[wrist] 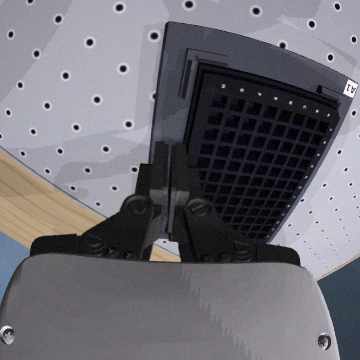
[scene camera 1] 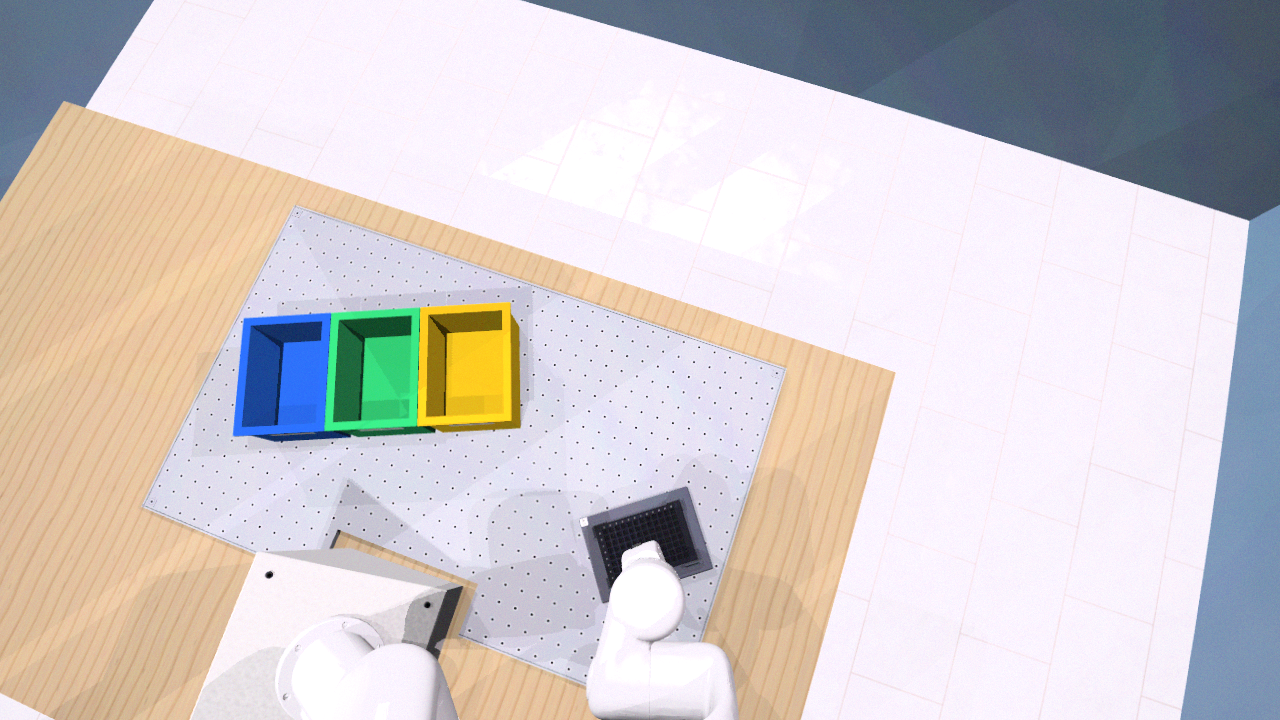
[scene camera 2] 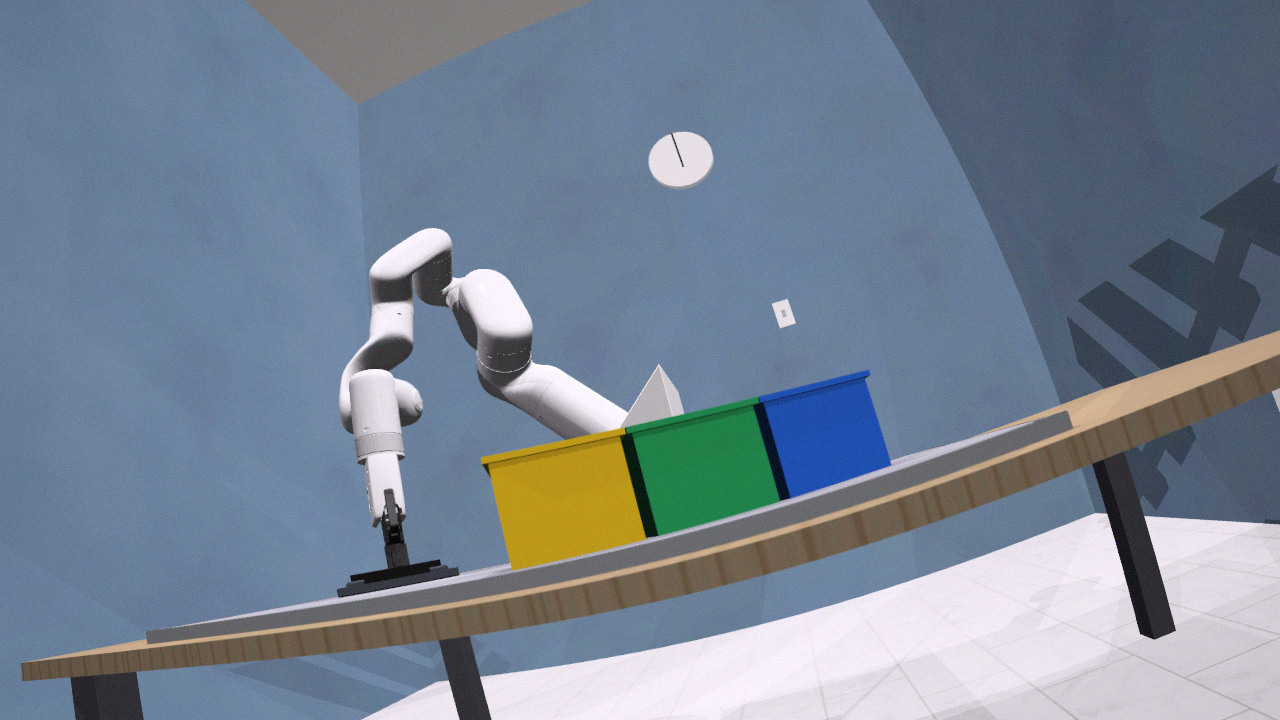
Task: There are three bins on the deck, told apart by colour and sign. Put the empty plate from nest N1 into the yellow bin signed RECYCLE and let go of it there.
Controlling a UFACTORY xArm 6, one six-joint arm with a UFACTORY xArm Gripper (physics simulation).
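Frame: origin at the arm's base, x left, y back, z up, level; metres.
Seen in the pictures: gripper, fingertip midpoint: [wrist: 168, 163]; arm's base, origin of the base link: [scene camera 1: 331, 668].
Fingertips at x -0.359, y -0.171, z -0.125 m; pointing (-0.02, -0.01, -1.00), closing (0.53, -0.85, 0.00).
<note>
Pixels of each thing's top centre, then the offset from my fingertips to it. "spot": a spot on its surface instead. Level surfaces: height alone.
- yellow bin, surface spot: [scene camera 2: 571, 501] spot: dx +0.336, dy -0.313, dz +0.027 m
- green bin, middle of its top: [scene camera 2: 673, 430] [scene camera 1: 372, 368] dx +0.437, dy -0.204, dz +0.079 m
- blue bin, surface spot: [scene camera 2: 827, 438] spot: dx +0.578, dy -0.250, dz +0.024 m
- perforated deck, its level: dz -0.021 m
- wooden table, its level: dz -0.034 m
The dark, many-welled plate [scene camera 1: 662, 525] [scene camera 2: 422, 566] [wrist: 260, 142] lies in the dark grey nest [scene camera 1: 700, 537] [scene camera 2: 350, 591] [wrist: 172, 42] at the right of the deck. The nest's small white label shows at one corner in the wrist view. My gripper [scene camera 2: 396, 563] [wrist: 168, 163] is shut with nothing between its fingers. Its tips are low, at one edge of the plate in the wrist view; whether they touch is unclear. The arm hides them in scene camera 1. The yellow bin [scene camera 1: 474, 367] [scene camera 2: 571, 501] stands across the deck, open at the top; its sign is not readable.
The green bin [scene camera 1: 389, 371] [scene camera 2: 707, 470] stands against the yellow bin, and the blue bin [scene camera 1: 304, 380] [scene camera 2: 827, 438] is beyond it. The perforated deck [scene camera 1: 617, 402] lies on the wooden table [scene camera 1: 832, 420]. The white arm base [scene camera 1: 241, 626] stands at the deck's near edge.
</note>
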